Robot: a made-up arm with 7 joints.
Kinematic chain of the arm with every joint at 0, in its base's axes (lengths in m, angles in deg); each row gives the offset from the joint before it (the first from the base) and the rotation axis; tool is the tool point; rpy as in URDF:
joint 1: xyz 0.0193 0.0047 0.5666 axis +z
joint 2: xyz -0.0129 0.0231 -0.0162 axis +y
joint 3: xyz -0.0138 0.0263 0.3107 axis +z
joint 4: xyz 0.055 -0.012 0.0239 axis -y
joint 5: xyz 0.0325 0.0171 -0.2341 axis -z
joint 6: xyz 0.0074 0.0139 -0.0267 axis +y
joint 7: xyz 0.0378 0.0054 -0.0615 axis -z
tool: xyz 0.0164 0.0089 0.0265 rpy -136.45 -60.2 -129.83
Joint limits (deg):
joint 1: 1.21..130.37
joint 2: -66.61..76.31
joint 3: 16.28..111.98
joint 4: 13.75..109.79
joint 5: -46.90..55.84
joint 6: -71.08..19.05
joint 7: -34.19..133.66
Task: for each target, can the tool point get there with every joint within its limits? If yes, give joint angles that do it. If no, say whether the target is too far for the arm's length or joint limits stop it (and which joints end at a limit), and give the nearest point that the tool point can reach.
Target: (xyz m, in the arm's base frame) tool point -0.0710 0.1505 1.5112
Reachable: no: too far | nearest point -0.0548 0.1243 1.1487 | short by 0.364 m
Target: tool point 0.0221 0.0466 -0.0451
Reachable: no: joint limits stop it (at a limit: joint 2, joint 3, joint 5, joint 6) | nearest point 0.0334 0.2151 0.3056 | short by 0.389 m
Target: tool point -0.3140 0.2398 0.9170
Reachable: yes | joints 29.83 -7.31 102.35 78.69 -7.34 -29.84 49.95
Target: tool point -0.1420 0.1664 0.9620
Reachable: yes | joints 73.48 -26.08 30.78 64.99 44.52 -28.86 2.53
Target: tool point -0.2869 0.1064 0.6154
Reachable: yes | joints 93.78 28.96 62.77 27.98 -17.28 -9.69 91.37
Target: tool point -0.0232 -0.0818 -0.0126
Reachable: no: joint limits stop it (at a limit: joint 1, joint 2, joint 3, joint 5, joint 6) | nearest point -0.1598 0.0526 0.3198 | short by 0.384 m
